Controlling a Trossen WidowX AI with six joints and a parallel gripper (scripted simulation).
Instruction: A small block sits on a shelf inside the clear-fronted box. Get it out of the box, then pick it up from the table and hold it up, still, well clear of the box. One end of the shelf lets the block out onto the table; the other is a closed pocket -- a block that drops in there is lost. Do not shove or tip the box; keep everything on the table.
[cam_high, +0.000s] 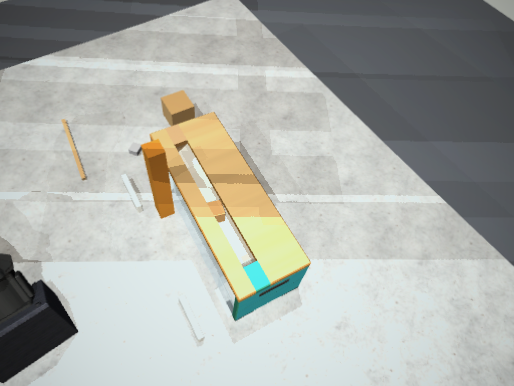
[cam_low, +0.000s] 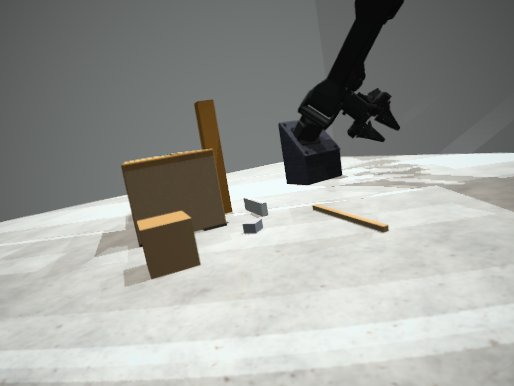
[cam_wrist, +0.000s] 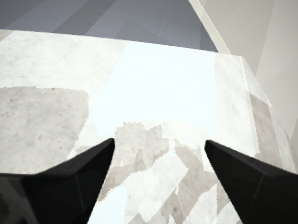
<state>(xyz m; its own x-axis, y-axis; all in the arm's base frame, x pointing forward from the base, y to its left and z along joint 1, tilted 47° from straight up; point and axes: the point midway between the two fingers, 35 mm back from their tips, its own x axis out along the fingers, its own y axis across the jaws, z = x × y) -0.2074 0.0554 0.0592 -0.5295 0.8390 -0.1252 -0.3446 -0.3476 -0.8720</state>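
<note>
The orange block is 58 cm ahead of my gripper tip and 12 cm to the right of it. Round my gripper tip: thin yellow stick 44 cm ahead, 24 cm to the left, 8 cm below; grey block 55 cm ahead, 16 cm to the left, 8 cm below.
</note>
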